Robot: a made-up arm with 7 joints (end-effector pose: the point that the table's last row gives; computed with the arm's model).
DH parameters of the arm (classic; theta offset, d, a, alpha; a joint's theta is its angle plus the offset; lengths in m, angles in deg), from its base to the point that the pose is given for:
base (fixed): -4.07 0 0 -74.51
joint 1: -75.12 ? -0.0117 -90
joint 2: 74 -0.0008 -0.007 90
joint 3: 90 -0.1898 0.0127 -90
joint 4: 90 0.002 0.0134 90
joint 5: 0 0.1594 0.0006 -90
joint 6: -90 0 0.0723 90
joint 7: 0 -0.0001 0 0
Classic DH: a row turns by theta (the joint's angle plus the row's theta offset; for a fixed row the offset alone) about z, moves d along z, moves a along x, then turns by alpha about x.
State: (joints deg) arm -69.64 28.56 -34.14 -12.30 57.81 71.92 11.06
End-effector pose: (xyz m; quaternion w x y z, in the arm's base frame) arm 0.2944 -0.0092 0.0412 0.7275 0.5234 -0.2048 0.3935
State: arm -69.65 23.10 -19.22 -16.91 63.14 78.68 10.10
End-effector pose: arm 0.2765 0.0253 0.0685 0.7656 0.3805 -0.1435 0.4985
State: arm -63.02 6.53 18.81 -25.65 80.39 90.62 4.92
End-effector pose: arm 0.2288 0.1220 0.0196 0.7203 0.0663 0.1429 0.6755
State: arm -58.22 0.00 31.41 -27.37 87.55 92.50 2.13
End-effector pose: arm 0.2050 0.1424 -0.0254 0.6475 0.0084 0.2644 0.7147
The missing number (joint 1, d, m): 0.033
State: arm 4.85 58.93 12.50 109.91 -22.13 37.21 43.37
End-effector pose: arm -0.1816 0.3372 -0.1736 0.0097 -0.2824 -0.7230 -0.6304
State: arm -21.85 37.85 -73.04 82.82 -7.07 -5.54 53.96
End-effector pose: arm 0.0806 0.2635 -0.3475 0.5830 0.7705 0.2557 0.0340
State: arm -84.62 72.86 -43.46 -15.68 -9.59 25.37 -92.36
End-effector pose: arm 0.2893 0.0445 0.0989 0.4714 0.5958 0.2526 -0.5992
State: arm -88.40 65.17 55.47 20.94 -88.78 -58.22 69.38
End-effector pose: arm 0.0758 0.3406 0.1413 0.0414 0.8674 0.4752 -0.1418
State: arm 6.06 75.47 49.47 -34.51 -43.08 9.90 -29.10
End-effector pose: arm 0.1796 0.1566 0.0823 0.8541 0.4163 -0.1528 -0.2716
